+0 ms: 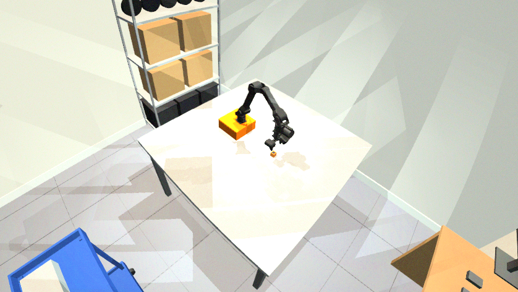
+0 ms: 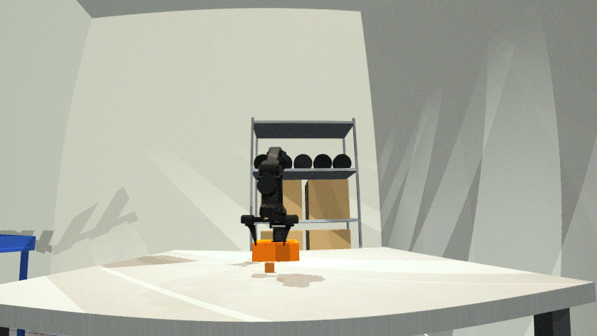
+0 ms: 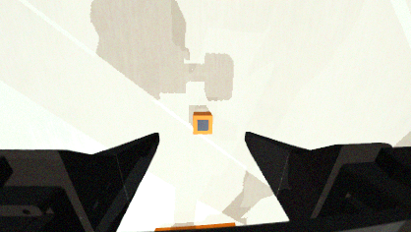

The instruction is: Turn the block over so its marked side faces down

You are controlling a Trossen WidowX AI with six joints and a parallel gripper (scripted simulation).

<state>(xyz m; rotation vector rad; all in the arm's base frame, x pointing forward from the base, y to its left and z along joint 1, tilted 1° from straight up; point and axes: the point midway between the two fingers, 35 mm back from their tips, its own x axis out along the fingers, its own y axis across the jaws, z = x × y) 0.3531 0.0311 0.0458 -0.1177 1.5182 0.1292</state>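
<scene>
Now: gripper tip 60 mm above the block and 10 mm past it.
</scene>
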